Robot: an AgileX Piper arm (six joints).
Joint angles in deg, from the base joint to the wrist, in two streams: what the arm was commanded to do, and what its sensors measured. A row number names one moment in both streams.
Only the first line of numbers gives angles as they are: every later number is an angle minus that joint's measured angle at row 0.
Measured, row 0:
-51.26 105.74 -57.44 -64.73 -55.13 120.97
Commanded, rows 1 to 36:
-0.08 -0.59 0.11 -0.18 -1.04 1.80
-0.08 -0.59 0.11 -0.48 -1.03 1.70
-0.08 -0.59 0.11 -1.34 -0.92 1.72
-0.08 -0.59 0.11 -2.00 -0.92 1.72
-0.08 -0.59 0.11 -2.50 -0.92 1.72
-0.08 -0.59 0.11 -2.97 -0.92 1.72
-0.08 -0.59 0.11 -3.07 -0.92 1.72
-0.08 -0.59 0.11 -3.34 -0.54 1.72
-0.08 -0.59 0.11 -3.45 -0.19 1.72
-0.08 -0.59 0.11 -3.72 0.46 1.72
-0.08 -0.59 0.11 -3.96 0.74 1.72
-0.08 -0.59 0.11 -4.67 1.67 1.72
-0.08 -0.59 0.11 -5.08 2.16 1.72
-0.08 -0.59 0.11 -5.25 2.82 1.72
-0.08 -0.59 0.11 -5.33 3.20 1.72
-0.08 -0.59 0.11 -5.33 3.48 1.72
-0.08 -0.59 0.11 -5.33 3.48 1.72
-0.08 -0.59 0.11 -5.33 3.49 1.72
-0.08 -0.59 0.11 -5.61 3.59 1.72
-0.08 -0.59 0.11 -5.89 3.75 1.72
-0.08 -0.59 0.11 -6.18 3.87 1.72
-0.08 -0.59 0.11 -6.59 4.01 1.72
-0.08 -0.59 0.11 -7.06 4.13 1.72
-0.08 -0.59 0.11 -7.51 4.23 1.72
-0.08 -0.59 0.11 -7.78 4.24 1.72
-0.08 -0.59 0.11 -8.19 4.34 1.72
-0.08 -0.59 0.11 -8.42 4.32 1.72
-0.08 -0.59 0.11 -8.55 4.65 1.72
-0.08 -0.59 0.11 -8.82 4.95 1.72
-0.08 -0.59 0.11 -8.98 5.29 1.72
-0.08 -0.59 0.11 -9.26 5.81 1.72
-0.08 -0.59 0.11 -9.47 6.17 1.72
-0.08 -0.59 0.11 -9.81 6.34 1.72
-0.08 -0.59 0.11 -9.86 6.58 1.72
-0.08 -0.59 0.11 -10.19 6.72 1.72
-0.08 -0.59 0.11 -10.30 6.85 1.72
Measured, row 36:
0.00 0.00 0.00 -9.00 5.83 0.00
